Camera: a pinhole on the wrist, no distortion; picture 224 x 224 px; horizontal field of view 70.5 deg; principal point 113.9 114.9 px. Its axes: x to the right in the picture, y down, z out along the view. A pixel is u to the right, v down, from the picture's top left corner.
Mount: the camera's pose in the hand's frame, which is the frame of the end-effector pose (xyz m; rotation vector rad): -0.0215 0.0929 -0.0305 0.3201 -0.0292 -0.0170
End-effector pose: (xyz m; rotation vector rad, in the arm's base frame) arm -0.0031 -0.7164 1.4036 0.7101 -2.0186 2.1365
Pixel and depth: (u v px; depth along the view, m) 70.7 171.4 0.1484
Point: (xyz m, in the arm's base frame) 0.0484 -0.8333 1.2880
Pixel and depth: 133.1 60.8 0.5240
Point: 0.1763 -1.0949 1.6356
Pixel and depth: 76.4 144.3 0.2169
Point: 0.0885 -0.8855 1.3132
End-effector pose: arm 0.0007 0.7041 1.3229 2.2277 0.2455 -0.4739
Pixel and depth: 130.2 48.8 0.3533
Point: -0.1153 0.6067 1.0593
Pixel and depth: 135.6 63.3 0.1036
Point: -0.0147 0.6418 1.3131
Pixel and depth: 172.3 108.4 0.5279
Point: -0.0081 0.4095 0.9146
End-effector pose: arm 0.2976 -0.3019 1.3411 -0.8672 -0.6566 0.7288
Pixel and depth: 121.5 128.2 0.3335
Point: 0.0606 -0.1801 1.4698
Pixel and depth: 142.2 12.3 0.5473
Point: 0.1634 -0.2804 1.8916
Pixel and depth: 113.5 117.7 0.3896
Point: 0.0255 -0.1916 1.5199
